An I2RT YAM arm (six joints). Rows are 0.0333 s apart.
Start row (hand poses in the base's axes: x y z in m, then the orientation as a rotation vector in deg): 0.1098 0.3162 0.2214 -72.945 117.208 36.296
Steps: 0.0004 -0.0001 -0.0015 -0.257 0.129 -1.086; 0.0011 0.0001 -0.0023 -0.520 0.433 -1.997; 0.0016 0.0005 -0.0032 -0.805 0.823 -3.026; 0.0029 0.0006 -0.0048 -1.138 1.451 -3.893; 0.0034 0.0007 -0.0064 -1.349 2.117 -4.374; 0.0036 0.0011 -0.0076 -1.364 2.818 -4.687; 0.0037 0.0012 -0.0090 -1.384 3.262 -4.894; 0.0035 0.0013 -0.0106 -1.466 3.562 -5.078; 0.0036 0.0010 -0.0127 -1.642 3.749 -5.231; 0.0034 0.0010 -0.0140 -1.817 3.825 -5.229; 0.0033 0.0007 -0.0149 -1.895 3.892 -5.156; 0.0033 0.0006 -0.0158 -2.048 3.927 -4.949; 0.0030 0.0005 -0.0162 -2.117 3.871 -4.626; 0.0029 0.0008 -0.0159 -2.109 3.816 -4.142
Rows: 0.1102 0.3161 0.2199 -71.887 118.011 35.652; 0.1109 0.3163 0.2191 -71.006 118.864 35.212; 0.1114 0.3167 0.2182 -69.993 119.850 34.759; 0.1127 0.3168 0.2166 -69.159 120.971 34.510; 0.1132 0.3169 0.2150 -68.676 121.864 34.583; 0.1134 0.3173 0.2138 -68.263 122.594 34.949; 0.1135 0.3174 0.2124 -67.996 123.066 35.166; 0.1133 0.3175 0.2108 -67.803 123.444 35.227; 0.1134 0.3172 0.2087 -67.708 123.769 35.126; 0.1132 0.3172 0.2074 -67.800 123.929 35.015; 0.1131 0.3169 0.2065 -67.919 123.993 35.025; 0.1131 0.3168 0.2056 -68.235 124.011 35.002; 0.1128 0.3167 0.2052 -68.644 123.850 35.046; 0.1127 0.3170 0.2055 -69.192 123.568 35.241
